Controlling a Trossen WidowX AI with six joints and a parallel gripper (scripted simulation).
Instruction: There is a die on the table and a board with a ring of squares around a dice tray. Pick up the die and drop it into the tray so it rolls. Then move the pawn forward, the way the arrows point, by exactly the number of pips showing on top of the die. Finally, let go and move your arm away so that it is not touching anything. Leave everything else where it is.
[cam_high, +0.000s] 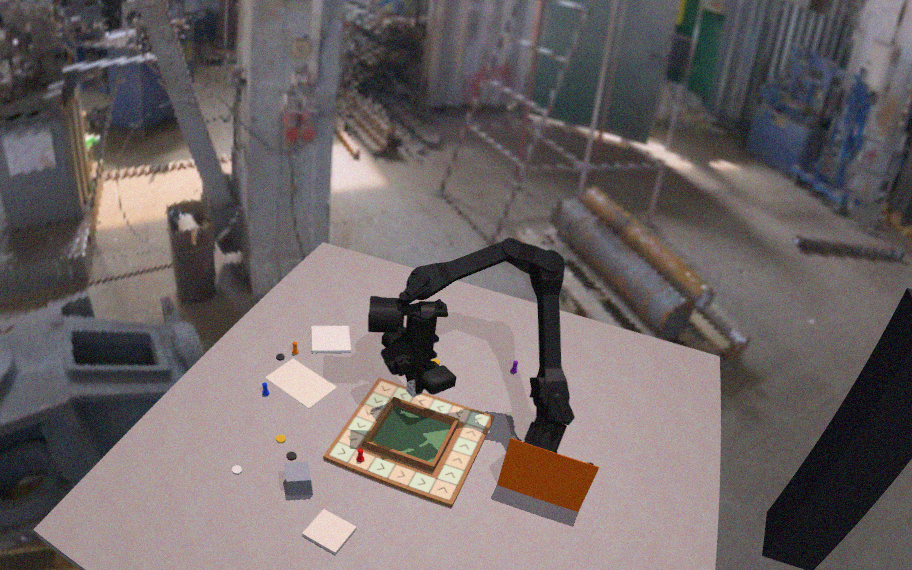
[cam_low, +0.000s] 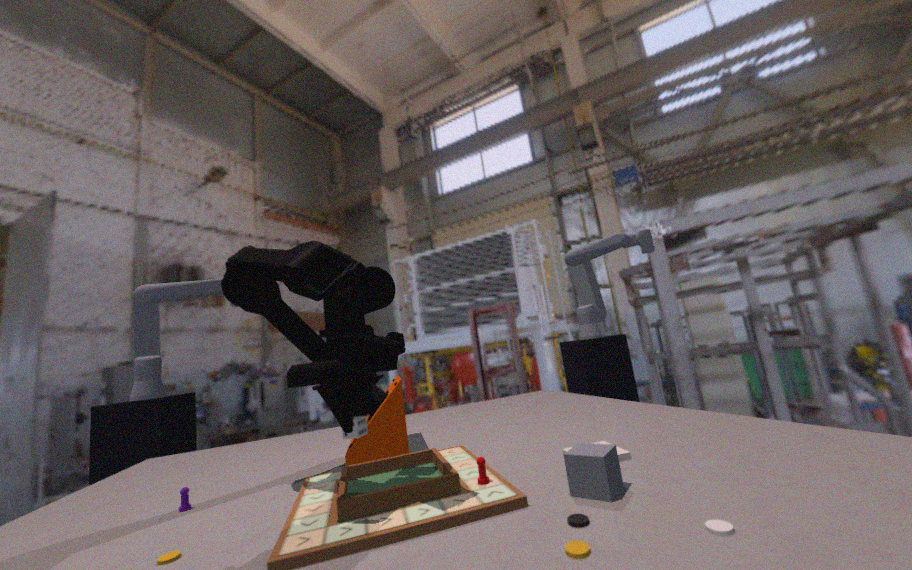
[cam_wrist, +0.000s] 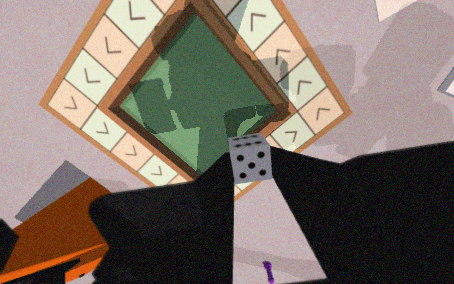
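Right now my gripper tip is 3 cm short of the red pawn, 17 cm to the right of it and 8 cm above it. The rest, counted from my gripper tip: green dice tray 3 cm behind, 5 cm to the left, 10 cm below; die right at my gripper tip; purple pawn 13 cm behind, 29 cm to the right, 9 cm below.
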